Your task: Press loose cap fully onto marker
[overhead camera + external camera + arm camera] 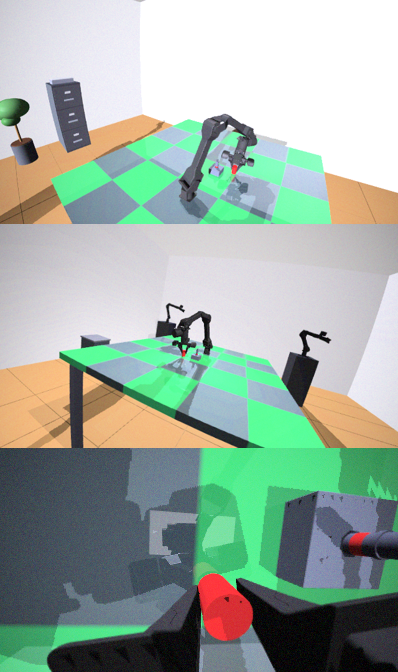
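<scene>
My gripper tip is 4 cm past the grey marker, 10 cm to the right of it and 4 cm below it. The rest, counted from my gripper tip: red cap 1 cm ahead, 1 cm above; grey holder block 4 cm behind, 10 cm to the left, 1 cm below.
</scene>
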